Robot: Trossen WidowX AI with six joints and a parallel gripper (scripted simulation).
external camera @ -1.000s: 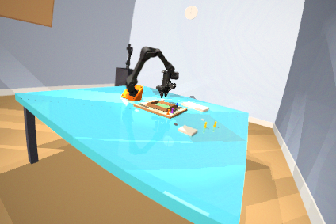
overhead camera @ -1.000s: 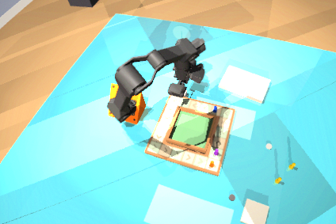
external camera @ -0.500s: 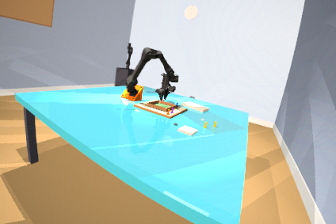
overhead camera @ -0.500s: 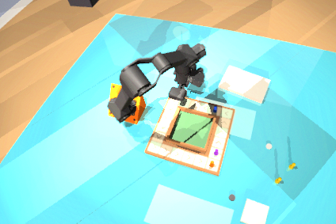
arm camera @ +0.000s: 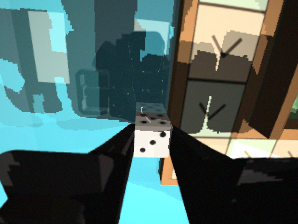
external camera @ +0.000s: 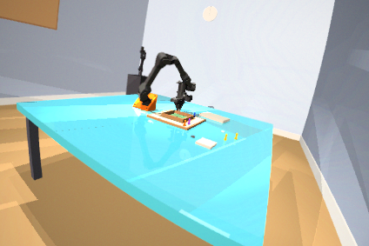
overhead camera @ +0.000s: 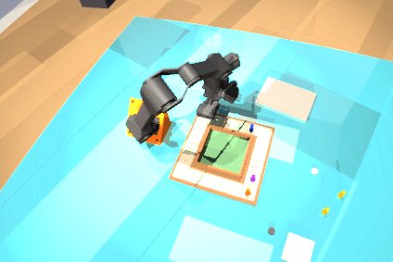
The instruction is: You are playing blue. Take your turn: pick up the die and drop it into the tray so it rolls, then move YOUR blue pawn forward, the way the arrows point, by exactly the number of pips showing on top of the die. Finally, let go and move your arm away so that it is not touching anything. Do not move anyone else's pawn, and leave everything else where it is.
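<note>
The blue pawn is 150 mm ahead of my gripper tip, 50 mm to the right of it and 20 mm above it. Also, from my gripper tip: green tray: 160 mm to the right, 80 mm ahead, 10 mm below; white slab: 250 mm ahead, 130 mm to the left; white die: right at my gripper tip.
</note>
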